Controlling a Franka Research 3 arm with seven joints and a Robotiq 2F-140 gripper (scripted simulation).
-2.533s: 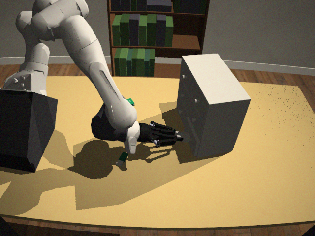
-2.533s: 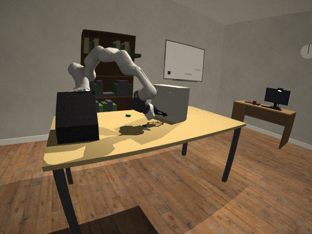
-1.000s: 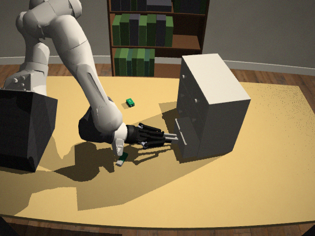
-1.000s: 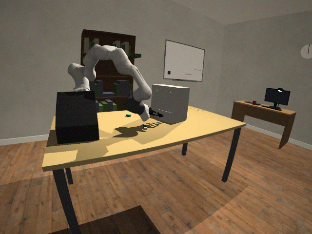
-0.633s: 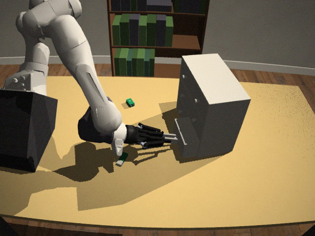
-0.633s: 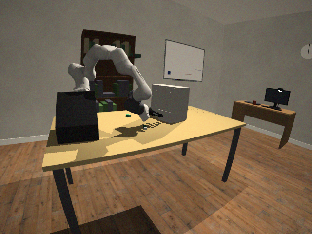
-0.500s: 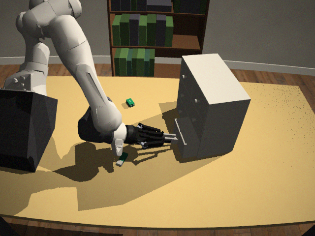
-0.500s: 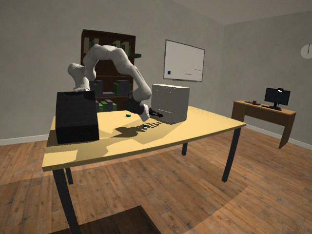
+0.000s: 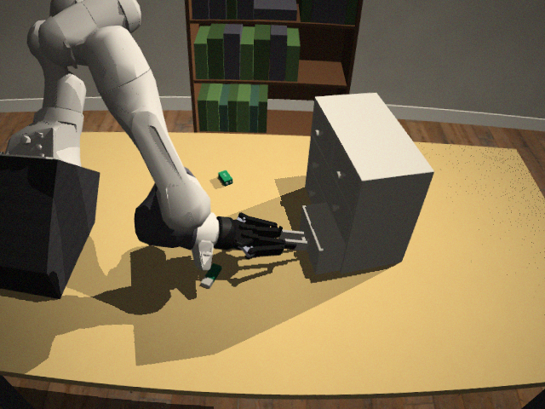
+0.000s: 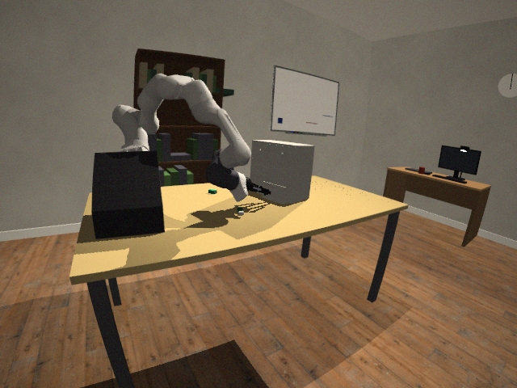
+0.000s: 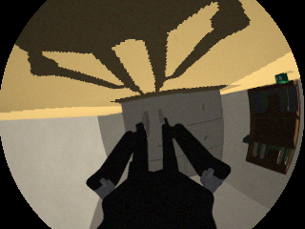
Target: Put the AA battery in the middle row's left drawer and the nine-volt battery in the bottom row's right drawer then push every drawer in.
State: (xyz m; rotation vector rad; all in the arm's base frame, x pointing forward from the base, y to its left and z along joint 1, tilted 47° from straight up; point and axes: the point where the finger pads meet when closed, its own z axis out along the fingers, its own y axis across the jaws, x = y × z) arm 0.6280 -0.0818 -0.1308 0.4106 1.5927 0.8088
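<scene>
Right now my hand is 28 cm to the right of the nine-volt battery, 17 cm past it and 5 cm above it. Also, from my hand: blue AA battery 17 cm to the left, 15 cm ahead, 6 cm above.
</scene>
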